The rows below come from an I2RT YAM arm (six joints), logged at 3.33 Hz.
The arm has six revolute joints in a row. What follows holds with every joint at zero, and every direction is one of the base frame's. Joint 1 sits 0.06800 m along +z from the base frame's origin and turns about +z. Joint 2 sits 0.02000 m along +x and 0.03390 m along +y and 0.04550 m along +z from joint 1 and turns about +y. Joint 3 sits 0.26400 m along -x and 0.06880 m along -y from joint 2 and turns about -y. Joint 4 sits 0.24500 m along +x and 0.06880 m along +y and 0.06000 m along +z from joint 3 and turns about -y. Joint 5 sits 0.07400 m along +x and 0.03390 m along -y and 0.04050 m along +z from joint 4 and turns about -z. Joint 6 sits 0.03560 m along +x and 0.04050 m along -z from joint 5 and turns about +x. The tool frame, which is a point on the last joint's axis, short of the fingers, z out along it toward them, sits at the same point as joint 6; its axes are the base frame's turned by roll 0.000, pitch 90.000 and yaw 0.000 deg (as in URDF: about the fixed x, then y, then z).
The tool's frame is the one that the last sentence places.
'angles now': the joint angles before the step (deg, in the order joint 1, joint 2, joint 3, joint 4, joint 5, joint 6). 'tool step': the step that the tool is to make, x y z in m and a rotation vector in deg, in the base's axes. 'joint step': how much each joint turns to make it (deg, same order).
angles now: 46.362, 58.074, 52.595, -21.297, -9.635, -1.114
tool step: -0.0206, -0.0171, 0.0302, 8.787, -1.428, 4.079
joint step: -0.120, -6.542, 1.188, 0.291, -5.818, 3.091
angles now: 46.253, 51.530, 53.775, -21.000, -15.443, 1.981
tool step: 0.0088, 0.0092, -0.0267, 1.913, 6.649, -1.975
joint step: -0.033, 1.934, -4.955, 5.457, -0.211, 6.666
